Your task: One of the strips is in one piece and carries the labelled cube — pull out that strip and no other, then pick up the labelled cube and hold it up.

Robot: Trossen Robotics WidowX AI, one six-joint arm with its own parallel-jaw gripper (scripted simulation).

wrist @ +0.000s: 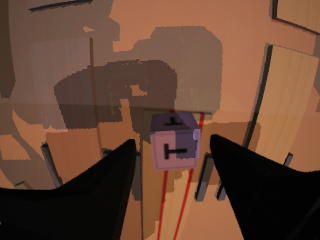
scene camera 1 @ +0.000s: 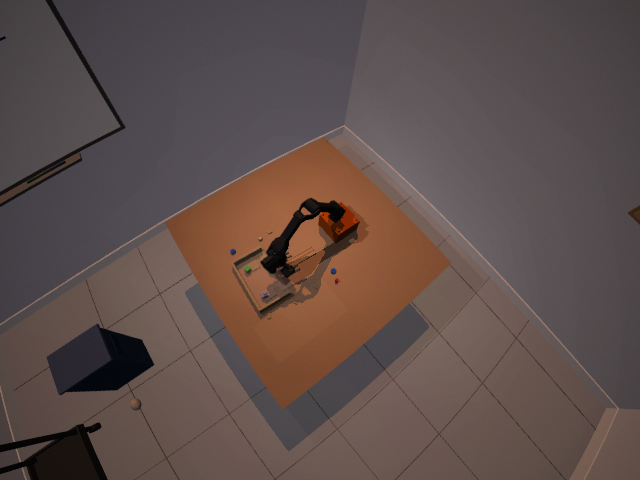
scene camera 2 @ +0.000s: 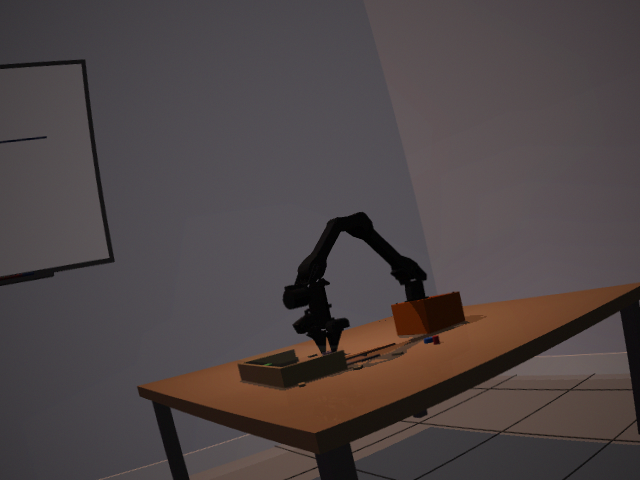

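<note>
Scene camera 2 has the gripper [scene camera 2: 329, 354] in it. You'd find the gripper in the wrist view [wrist: 173, 142] too.
</note>
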